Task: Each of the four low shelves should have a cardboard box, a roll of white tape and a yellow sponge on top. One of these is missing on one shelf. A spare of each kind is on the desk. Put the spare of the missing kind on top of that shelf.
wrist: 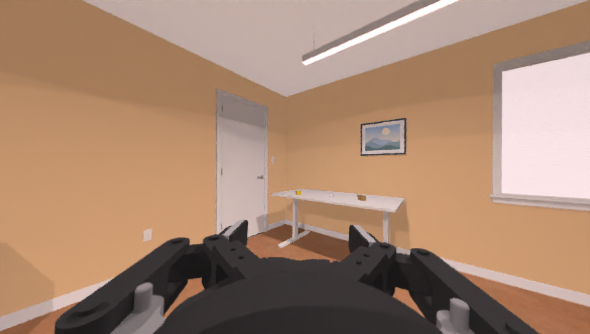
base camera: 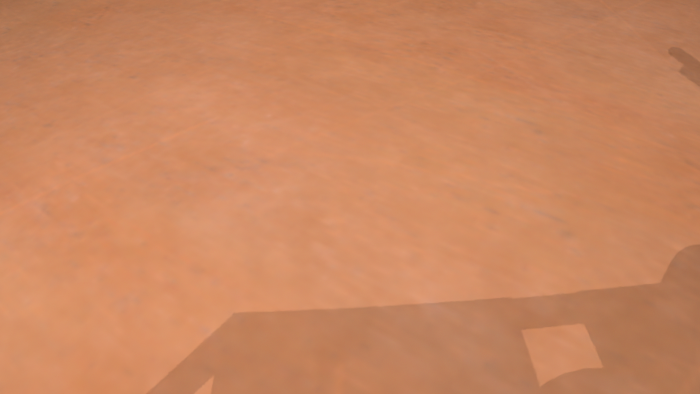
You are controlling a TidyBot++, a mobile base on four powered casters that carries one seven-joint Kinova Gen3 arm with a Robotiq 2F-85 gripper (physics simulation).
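Frame: origin at the arm's base, x left, y back, z up, level; centimetres.
Where they show: gripper, fingertip midpoint: (wrist: 298,233).
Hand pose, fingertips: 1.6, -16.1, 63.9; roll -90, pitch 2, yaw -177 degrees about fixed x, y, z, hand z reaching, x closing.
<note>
After its pixels a point has its place, as x, y, z.
A white desk (wrist: 345,200) @(-42.8, -204.0, 32.4) stands across the room in the wrist view, near the corner. A small yellow sponge (wrist: 298,192) @(11.4, -237.8, 35.7) lies near its left end, and a small brown cardboard box (wrist: 361,198) @(-60.6, -204.9, 34.7) sits toward its right end. Between them is a tiny whitish thing (wrist: 331,195) @(-30.0, -223.4, 34.7), likely the white tape roll, too small to tell for sure. My gripper (wrist: 298,233) @(1.6, -16.1, 63.9) is open, with nothing between its fingers, and is far from the desk. No low shelf shows in either view.
A white door (wrist: 243,165) @(94.7, -261.4, 71.3) is left of the desk. A framed picture (wrist: 383,137) @(-99.6, -242.2, 108.9) hangs above it, and a window (wrist: 547,130) @(-207.1, -170.5, 102.4) is at the right. The base camera view shows the brown floor (base camera: 350,150) @(-1.9, -56.8, -39.6) with the robot's shadow (base camera: 400,345) @(-4.9, -27.8, -39.7) on it.
</note>
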